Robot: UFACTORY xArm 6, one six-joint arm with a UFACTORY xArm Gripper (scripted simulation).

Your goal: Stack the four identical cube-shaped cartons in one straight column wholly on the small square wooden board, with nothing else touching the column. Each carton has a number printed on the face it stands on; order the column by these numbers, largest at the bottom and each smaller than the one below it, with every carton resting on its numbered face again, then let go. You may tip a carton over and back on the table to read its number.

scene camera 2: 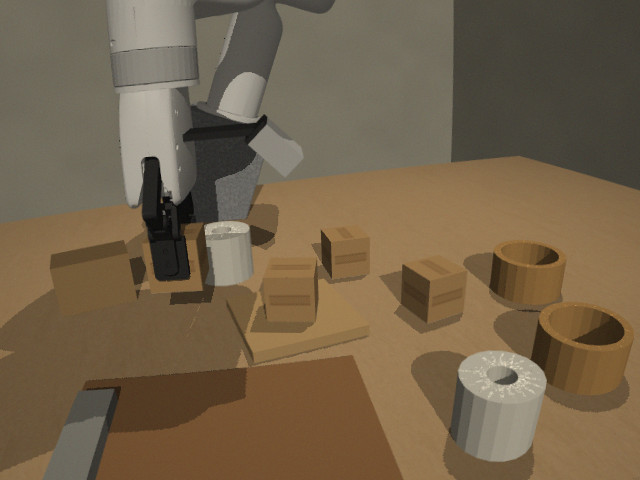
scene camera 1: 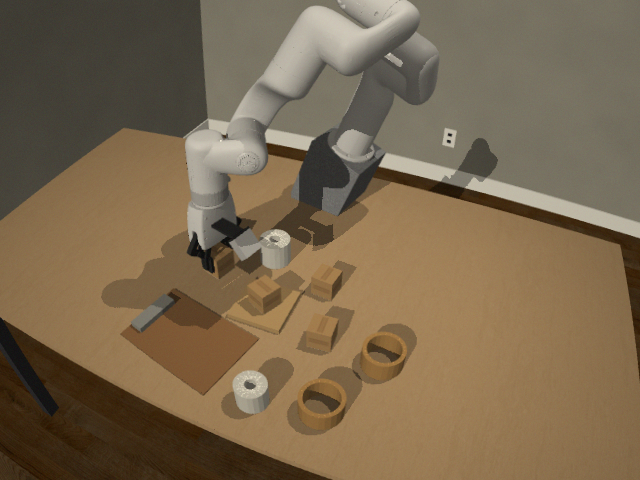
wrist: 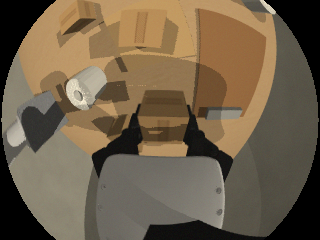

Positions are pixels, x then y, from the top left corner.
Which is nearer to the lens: the carton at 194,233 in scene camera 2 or the white roll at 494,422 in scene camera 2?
The white roll.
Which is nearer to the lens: the carton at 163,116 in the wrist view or the white roll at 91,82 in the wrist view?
The carton.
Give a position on a dark brown mat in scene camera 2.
319,412
